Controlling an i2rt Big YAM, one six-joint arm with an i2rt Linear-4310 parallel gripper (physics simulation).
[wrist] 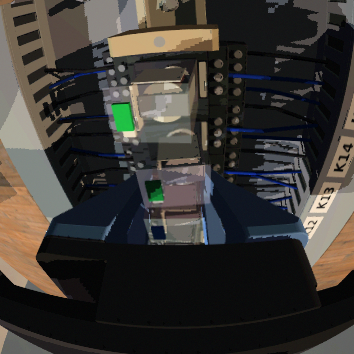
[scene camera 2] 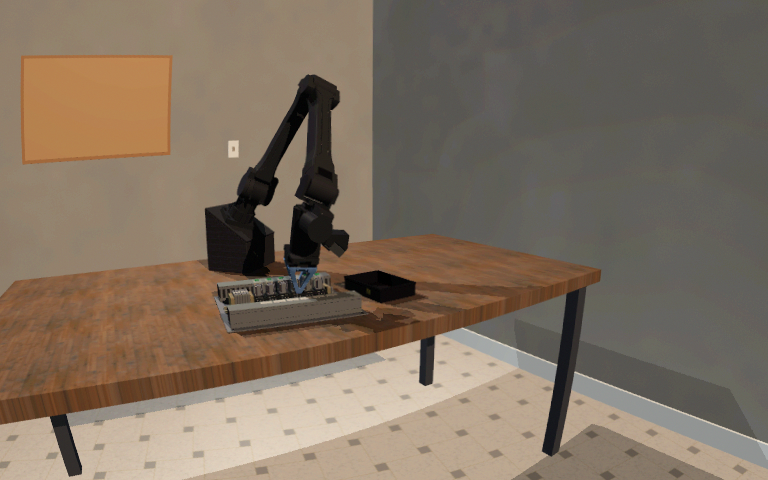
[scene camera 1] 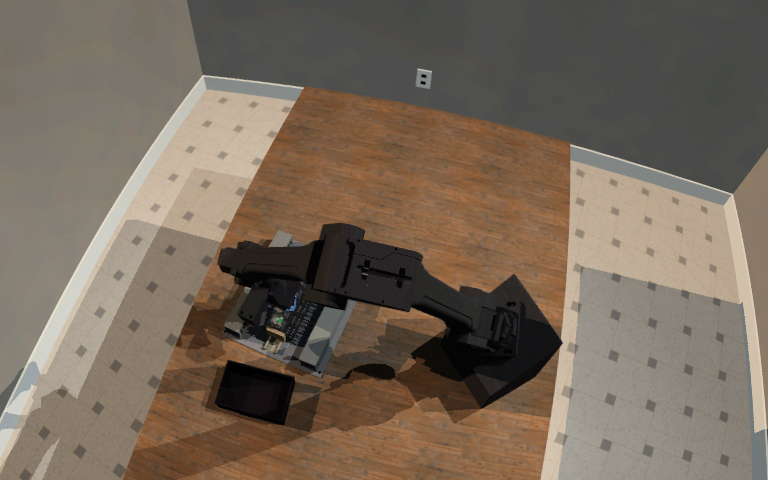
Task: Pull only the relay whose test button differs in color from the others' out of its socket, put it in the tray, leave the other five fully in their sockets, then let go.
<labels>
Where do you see a tan end block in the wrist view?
At 186, 37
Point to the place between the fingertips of the gripper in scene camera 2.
297, 290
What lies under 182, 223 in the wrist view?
A blue-button relay.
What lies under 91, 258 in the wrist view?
The gripper.
</labels>
